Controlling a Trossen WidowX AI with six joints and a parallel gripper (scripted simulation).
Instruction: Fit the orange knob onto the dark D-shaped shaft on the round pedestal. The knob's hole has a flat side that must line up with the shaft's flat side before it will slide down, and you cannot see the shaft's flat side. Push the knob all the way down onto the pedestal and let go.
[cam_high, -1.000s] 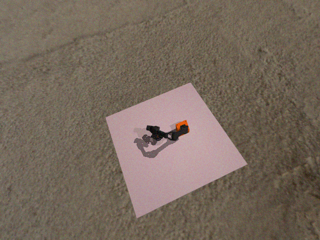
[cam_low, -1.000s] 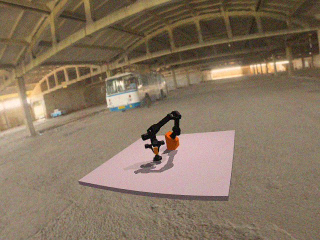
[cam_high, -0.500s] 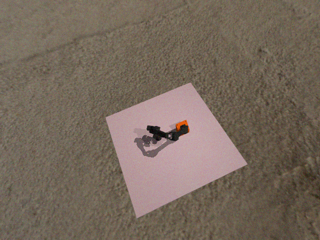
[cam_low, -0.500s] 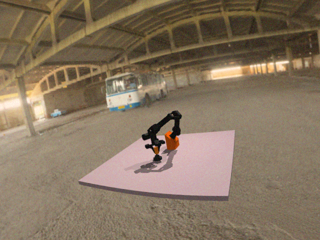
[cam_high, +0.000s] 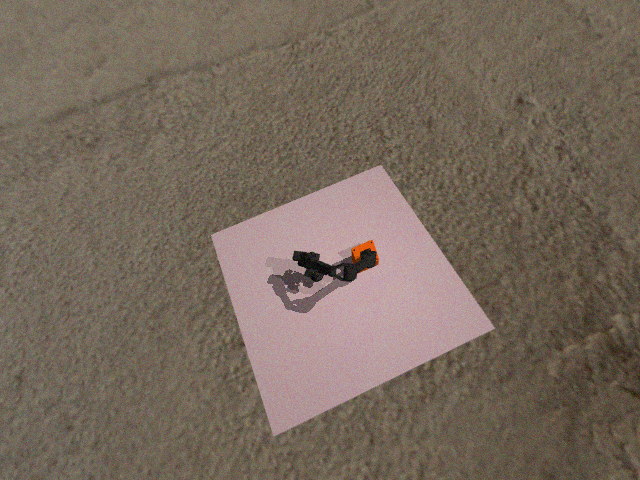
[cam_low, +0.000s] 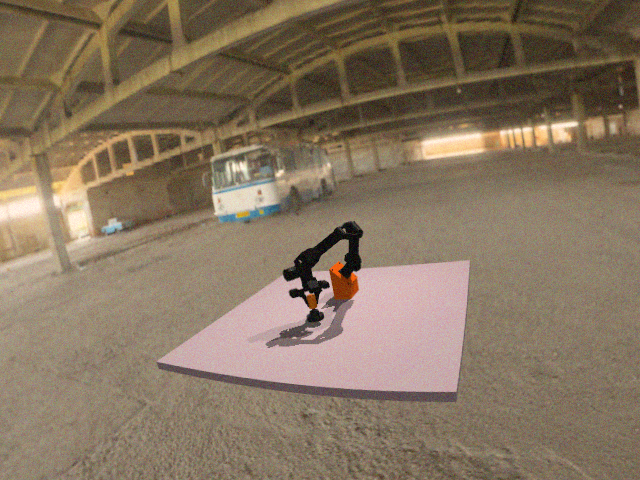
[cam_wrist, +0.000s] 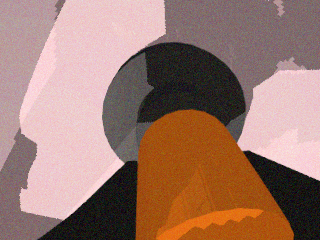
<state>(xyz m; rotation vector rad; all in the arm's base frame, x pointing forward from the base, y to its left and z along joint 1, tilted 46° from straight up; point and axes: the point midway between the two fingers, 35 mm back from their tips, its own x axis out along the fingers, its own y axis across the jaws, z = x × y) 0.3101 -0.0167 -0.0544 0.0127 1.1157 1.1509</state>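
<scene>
Right now the orange knob is 2 cm above my gripper tip. From my gripper tip the other things lie so: round pedestal (4 cm below).
</scene>
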